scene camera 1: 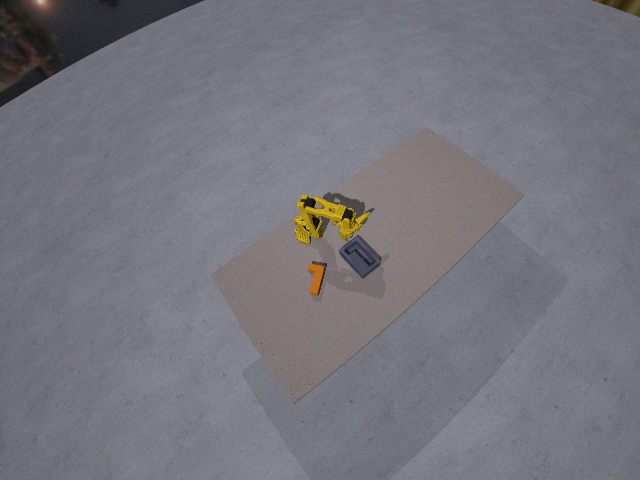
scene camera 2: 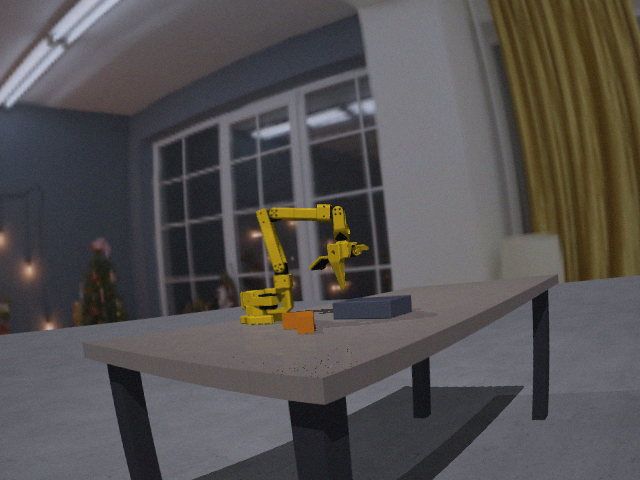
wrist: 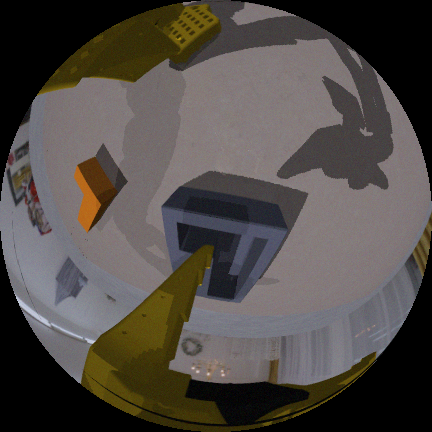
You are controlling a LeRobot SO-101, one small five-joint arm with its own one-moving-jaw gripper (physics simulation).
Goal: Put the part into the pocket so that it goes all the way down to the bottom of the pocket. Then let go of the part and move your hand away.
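Places are measured from the arm's base along level axes (x up, y ahead, z left), in centimetres.
Pixels of known places: hand, its tool point: (scene camera 1: 347, 240) (scene camera 2: 344, 287) (wrist: 212, 254); arm's base, origin of its link: (scene camera 1: 311, 235) (scene camera 2: 273, 321) (wrist: 156, 50).
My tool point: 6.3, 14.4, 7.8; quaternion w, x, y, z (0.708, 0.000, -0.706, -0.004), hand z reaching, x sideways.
For each thing: its top centre in the pictures, then the offset to it from my tool point, as dx, dy, dz. Level surfaces: height alone.
- orange L-shaped part, centre of its top: (wrist: 80, 205) (scene camera 2: 296, 314) (scene camera 1: 313, 278) -3.3, +2.3, -18.8
- block, centre of its top: (wrist: 213, 274) (scene camera 2: 371, 298) (scene camera 1: 359, 255) -2.7, +6.6, +0.3
- beige table, height of its surface: dx -6.3
The orange L-shaped part (scene camera 1: 316, 281) (scene camera 2: 298, 320) (wrist: 100, 189) lies on the table, apart from the blue-grey block. The block (scene camera 1: 369, 268) (scene camera 2: 361, 310) (wrist: 250, 222) stands on the table with its L-shaped pocket facing up. No part is in the pocket. My gripper (scene camera 1: 360, 224) (scene camera 2: 355, 267) is fully open and empty, above the table by the block's arm-side edge. In the wrist view one notched jaw shows, its tip drawn across the pocket and hiding some of it; the moving jaw is swung aside.
The beige table (scene camera 1: 423, 180) (scene camera 2: 206, 346) carries the yellow arm's base (scene camera 1: 302, 236) (scene camera 2: 258, 310), behind the part and left of the block in scene camera 2. Shadows of the arm fall across the table. Several small dark specks show near the table's front corner.
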